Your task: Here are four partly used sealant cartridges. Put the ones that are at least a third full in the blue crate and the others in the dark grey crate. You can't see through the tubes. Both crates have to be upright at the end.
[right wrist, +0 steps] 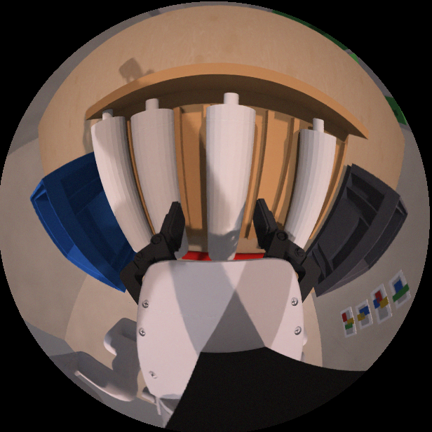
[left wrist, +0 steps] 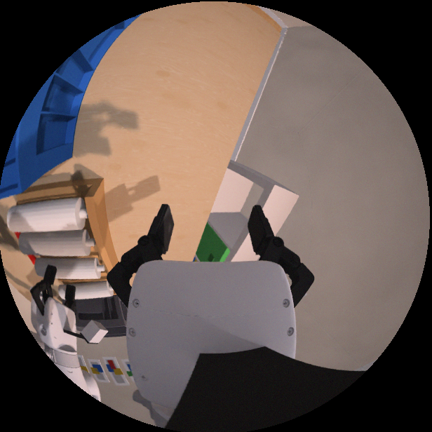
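Observation:
Four opaque white cartridges lie side by side in the wooden rack [left wrist: 96, 200] [right wrist: 217, 69]: one [left wrist: 47, 215] [right wrist: 112, 170] nearest the blue crate [left wrist: 30, 135] [right wrist: 67, 215], a second [left wrist: 52, 243] [right wrist: 152, 145], a third [left wrist: 70, 268] [right wrist: 230, 150], and a fourth [left wrist: 87, 290] [right wrist: 316, 170] nearest the dark grey crate [left wrist: 100, 312] [right wrist: 340, 225]. Both crates look upright. My right gripper [right wrist: 218, 209] [left wrist: 61, 276] is open above the third cartridge, its fingers apart on either side, holding nothing. My left gripper [left wrist: 210, 214] is open and empty near the table's edge, away from the cartridges. Fill levels are hidden.
A red bar [right wrist: 197, 256] [left wrist: 33, 259] lies by the cartridges' near ends, partly hidden. A white shelf unit [left wrist: 285, 195] with a green box [left wrist: 212, 242] stands beyond the table edge. Small coloured cards [right wrist: 381, 304] [left wrist: 114, 370] show past the dark grey crate.

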